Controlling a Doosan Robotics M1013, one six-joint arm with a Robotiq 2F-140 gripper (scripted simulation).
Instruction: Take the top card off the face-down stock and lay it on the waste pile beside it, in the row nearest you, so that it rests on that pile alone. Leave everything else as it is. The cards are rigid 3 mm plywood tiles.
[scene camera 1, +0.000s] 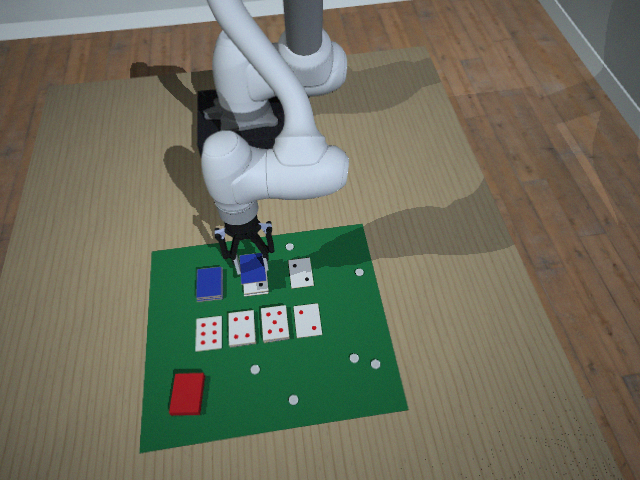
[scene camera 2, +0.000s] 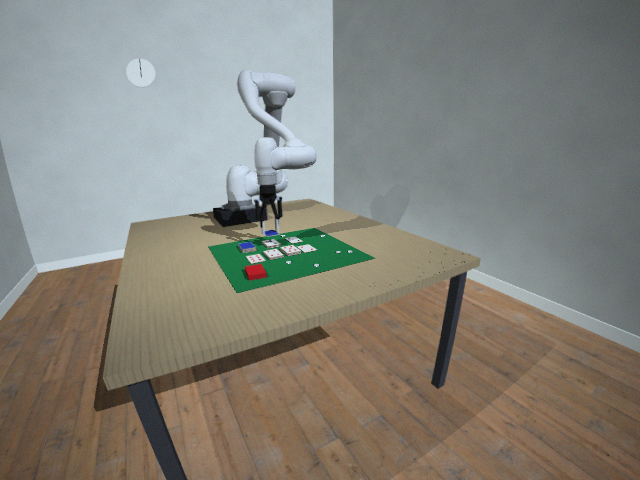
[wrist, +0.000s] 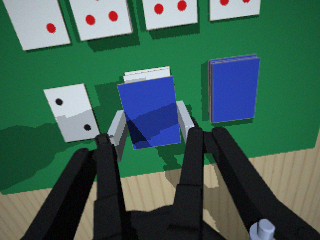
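Note:
Visible, my gripper (scene camera 1: 252, 268) and a red block (scene camera 1: 187, 394). Also visible, my gripper (wrist: 151, 115) and a black-pip card (wrist: 71, 106). Red block out of frame in the wrist view.

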